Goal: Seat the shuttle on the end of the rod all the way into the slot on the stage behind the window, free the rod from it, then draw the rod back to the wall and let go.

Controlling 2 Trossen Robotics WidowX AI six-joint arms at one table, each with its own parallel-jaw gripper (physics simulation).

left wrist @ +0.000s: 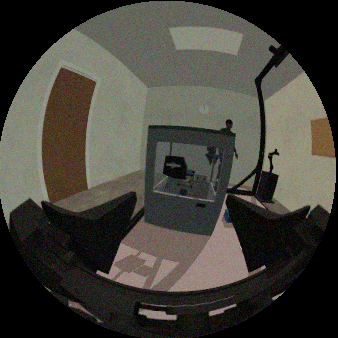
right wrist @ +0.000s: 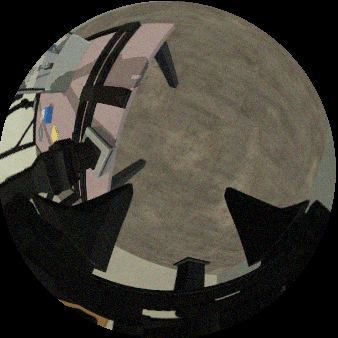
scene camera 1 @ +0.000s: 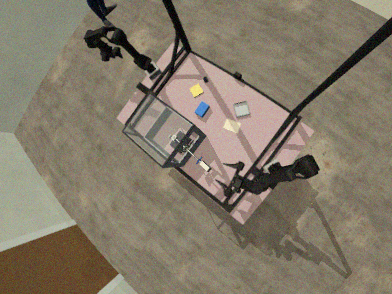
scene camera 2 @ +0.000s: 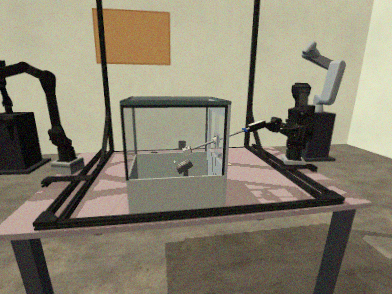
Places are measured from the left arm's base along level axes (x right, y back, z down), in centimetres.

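Pixels of known places: left gripper, fingertip midpoint: (left wrist: 182, 198) (scene camera 1: 218, 171) (scene camera 2: 271, 127); right gripper, fingertip midpoint: (left wrist: 211, 164) (right wrist: 181, 190) (scene camera 1: 118, 58); left arm's base, origin of the base link: (right wrist: 32, 103) (scene camera 1: 274, 170) (scene camera 2: 293, 158); right arm's base, origin of the base link: (right wrist: 89, 153) (scene camera 1: 150, 68) (scene camera 2: 67, 159).
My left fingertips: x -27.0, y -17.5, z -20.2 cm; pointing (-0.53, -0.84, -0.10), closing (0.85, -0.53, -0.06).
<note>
Ahead of a thing's pixels: the offset from my left fingertips to its top centre.
The thin rod (scene camera 1: 192, 152) (scene camera 2: 202, 145) passes through the enclosure's right side wall in scene camera 2. Its pale and black handle @[dz -3.4, dx -4.2, dy -5.9 cm] (scene camera 1: 204, 165) (scene camera 2: 256, 125) (left wrist: 175, 167) sticks outside, tilted up. The small pale shuttle @[dz +5.9, dx -12.1, dy -30.4 cm] (scene camera 1: 173, 137) (scene camera 2: 186, 149) is at the rod's inner end. In scene camera 2 it appears above a dark tilted block (scene camera 2: 184, 166), seemingly the stage; the slot is too small to make out. My left gripper (scene camera 1: 221, 173) (scene camera 2: 268, 124) (left wrist: 182, 198) is open, close behind the handle, with nothing between its fingers. My right gripper (scene camera 1: 112, 57) (right wrist: 181, 190) is open and empty, beyond the table's edge.
The glass enclosure (scene camera 2: 175, 101) (left wrist: 180, 215) stands on the pink table. A blue block @[dz +20.1, dx +10.9, dy -40.6 cm] (scene camera 1: 202, 109) (right wrist: 48, 115), a yellow block @[dz +23.0, dx +15.2, dy -55.4 cm] (scene camera 1: 196, 90) (right wrist: 54, 133), a cream piece @[dz +23.8, dx +21.1, dy -20.2 cm] (scene camera 1: 231, 125) and a grey tray @[dz +22.1, dx +32.5, dy -25.9 cm] (scene camera 1: 241, 109) lie beside it. Black frame rails border the table.
</note>
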